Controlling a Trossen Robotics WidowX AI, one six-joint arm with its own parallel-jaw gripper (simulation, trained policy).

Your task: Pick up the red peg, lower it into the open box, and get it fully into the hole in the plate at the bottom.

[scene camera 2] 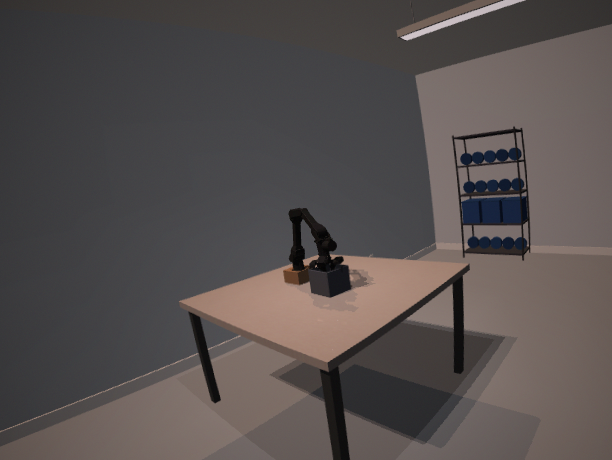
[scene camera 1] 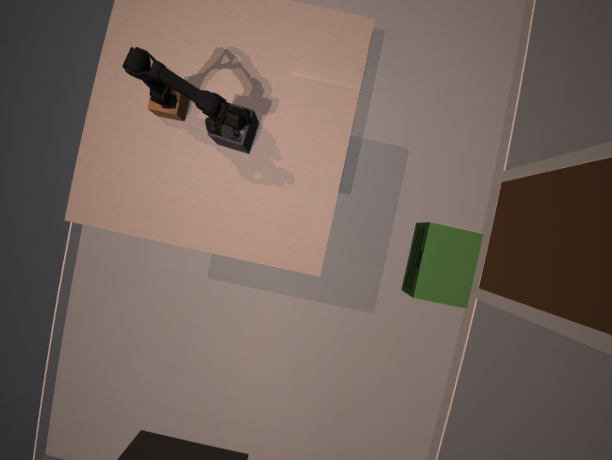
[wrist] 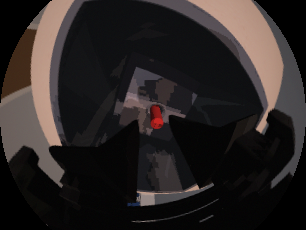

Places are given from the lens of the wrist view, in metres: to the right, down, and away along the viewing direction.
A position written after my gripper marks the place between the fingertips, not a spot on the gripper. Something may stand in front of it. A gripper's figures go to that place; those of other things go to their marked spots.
my gripper (wrist: 153, 121): 0.00, 0.01, 0.10
dark box (wrist: 94, 57): -0.04, -0.04, 0.04
grey plate (wrist: 145, 89): -0.01, -0.03, 0.11
The marked spots on the grey plate and the dark box are 0.07 m apart.
